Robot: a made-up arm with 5 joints.
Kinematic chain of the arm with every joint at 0, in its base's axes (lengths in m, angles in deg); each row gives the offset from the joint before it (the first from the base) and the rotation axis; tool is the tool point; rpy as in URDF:
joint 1: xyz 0.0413 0 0.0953 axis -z
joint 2: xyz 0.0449 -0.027 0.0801 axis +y
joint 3: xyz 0.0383 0 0.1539 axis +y
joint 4: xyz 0.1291 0 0.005 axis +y
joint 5: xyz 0.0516 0.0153 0 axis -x
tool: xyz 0 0 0 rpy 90 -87.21 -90
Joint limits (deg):
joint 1: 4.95..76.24
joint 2: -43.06..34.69
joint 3: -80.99..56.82
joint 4: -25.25..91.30
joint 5: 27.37..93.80
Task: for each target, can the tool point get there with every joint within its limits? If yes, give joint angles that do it. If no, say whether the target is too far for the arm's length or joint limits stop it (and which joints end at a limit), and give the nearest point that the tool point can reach.
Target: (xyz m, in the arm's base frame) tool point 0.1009 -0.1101 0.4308
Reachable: yes | joints 56.20 -33.97 -13.90 39.78 72.02
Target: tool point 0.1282 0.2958 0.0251
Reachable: no: joint limits stop it (at a limit: joint 1, joint 2, joint 3) | nearest point 0.1724 -0.0231 0.1113 | short by 0.333 m
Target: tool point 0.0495 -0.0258 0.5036
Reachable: yes | joints 46.79 -30.35 -56.21 21.15 47.14
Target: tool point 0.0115 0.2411 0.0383
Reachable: no: joint limits stop it (at a limit: joint 1, joint 2, joint 3) | nearest point 0.1597 -0.0220 0.1271 | short by 0.315 m
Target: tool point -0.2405 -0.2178 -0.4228
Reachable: no: too far | nearest point 0.0689 -0.1618 0.0994 | short by 0.610 m
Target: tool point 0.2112 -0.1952 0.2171
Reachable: yes | joints 46.37 10.63 30.29 -15.99 59.01
